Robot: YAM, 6 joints.
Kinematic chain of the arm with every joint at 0, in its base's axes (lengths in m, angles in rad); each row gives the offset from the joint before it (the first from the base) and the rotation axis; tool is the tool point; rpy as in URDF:
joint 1: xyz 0 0 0.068 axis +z
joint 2: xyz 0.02 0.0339 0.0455 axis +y
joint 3: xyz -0.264 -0.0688 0 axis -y
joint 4: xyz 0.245 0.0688 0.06 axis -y
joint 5: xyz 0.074 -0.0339 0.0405 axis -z
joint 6: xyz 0.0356 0 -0.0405 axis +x
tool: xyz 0 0 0 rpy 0 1.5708 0
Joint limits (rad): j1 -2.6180..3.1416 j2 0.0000..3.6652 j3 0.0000..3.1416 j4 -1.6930..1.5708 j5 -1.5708..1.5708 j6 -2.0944..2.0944
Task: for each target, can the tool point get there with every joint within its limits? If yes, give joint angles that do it. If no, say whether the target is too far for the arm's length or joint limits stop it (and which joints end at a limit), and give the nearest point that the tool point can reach.
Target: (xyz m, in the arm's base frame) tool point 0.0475 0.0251 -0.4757
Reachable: no: joint limits stop it (at a limit: joint 2) | nearest point 0.0944 0.0499 -0.3514 | short by 0.135 m
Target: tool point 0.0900 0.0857 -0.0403
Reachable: yes | joints 0.5808 2.4598 0.5363 -0.4669 -0.6748 1.6619
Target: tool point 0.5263 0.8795 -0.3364
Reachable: no: too far | nearest point 0.3036 0.5073 -0.1422 | short by 0.475 m
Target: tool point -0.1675 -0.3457 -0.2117
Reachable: yes | joints -2.0904 3.3702 2.2842 -1.1591 -0.8301 -0.5154
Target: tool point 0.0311 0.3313 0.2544
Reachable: yes | joints 1.3882 1.5254 0.9307 0.2088 -0.9821 1.1539
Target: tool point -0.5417 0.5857 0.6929
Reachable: no: too far | nearest point -0.3544 0.3831 0.4874 | short by 0.344 m
